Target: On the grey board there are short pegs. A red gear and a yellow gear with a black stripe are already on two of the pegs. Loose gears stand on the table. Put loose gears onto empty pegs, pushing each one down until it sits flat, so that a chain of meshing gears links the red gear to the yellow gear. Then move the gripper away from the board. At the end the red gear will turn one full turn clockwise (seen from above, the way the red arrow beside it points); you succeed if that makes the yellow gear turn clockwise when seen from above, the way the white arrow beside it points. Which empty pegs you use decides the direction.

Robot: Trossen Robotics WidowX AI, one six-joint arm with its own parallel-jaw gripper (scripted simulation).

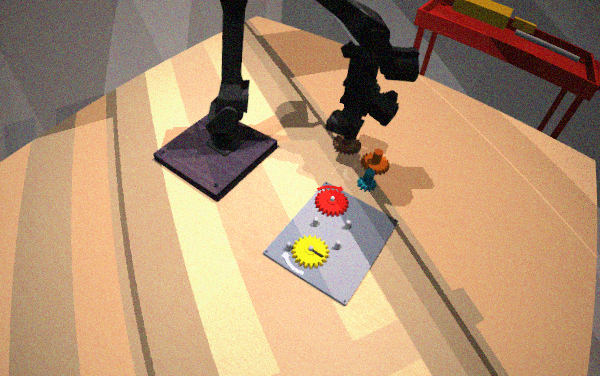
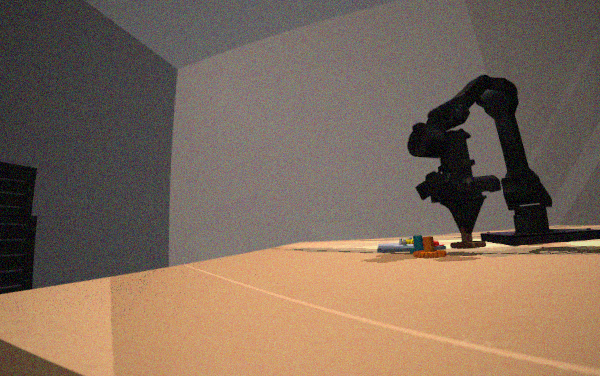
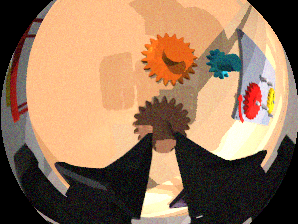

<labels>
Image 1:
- my gripper: 348,136
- yellow gear: 300,251
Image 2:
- my gripper: 466,233
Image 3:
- my gripper: 163,137
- brown gear: 162,119, held by my gripper
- orange gear: 171,59
</labels>
